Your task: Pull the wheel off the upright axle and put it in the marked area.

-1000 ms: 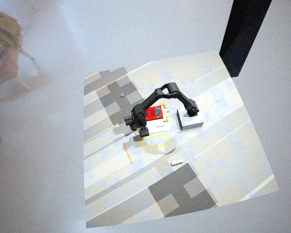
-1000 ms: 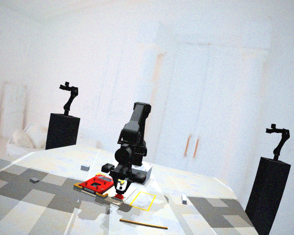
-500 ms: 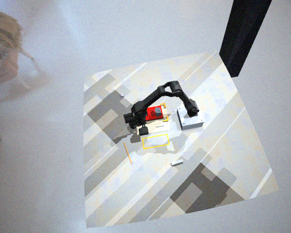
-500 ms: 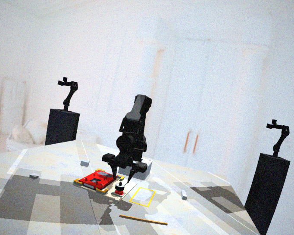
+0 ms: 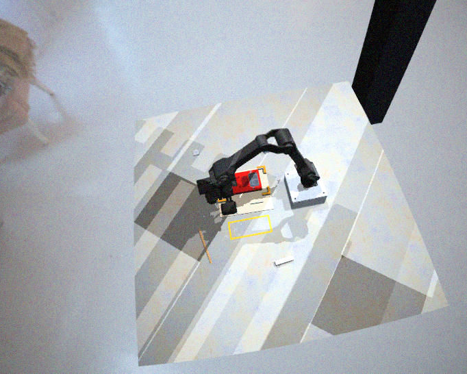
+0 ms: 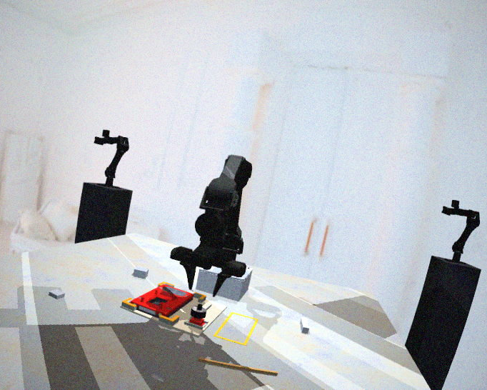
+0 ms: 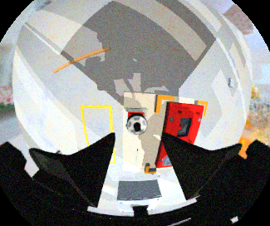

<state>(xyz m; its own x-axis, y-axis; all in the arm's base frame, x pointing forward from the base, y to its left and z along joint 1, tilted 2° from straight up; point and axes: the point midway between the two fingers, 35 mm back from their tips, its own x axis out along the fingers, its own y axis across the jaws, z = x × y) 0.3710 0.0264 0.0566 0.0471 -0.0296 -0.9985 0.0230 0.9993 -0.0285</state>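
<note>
Now: gripper tip 60 mm above the wheel and 10 mm past it. The rest, counted from my gripper tip: wooden stick: 150 mm to the left, 140 mm ahead, 90 mm below.
</note>
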